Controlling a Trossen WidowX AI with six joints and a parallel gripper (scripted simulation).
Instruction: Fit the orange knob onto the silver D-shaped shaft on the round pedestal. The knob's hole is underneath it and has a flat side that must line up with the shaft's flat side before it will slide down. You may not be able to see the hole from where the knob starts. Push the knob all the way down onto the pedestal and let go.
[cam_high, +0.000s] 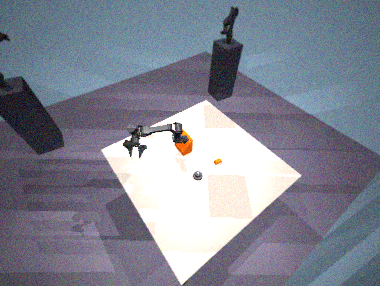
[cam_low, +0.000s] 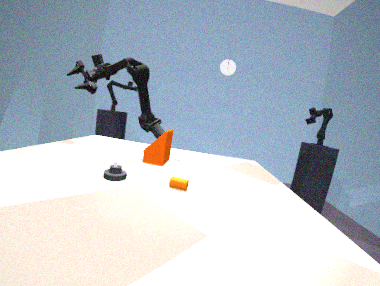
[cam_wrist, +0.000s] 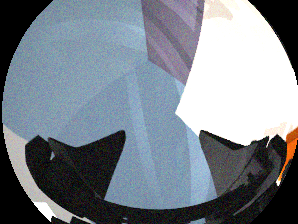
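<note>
The orange knob lies 140 mm ahead of my gripper tip, 650 mm to the left of it and 330 mm below it. Round my gripper tip: dark round pedestal 180 mm ahead, 430 mm to the left, 320 mm below.
</note>
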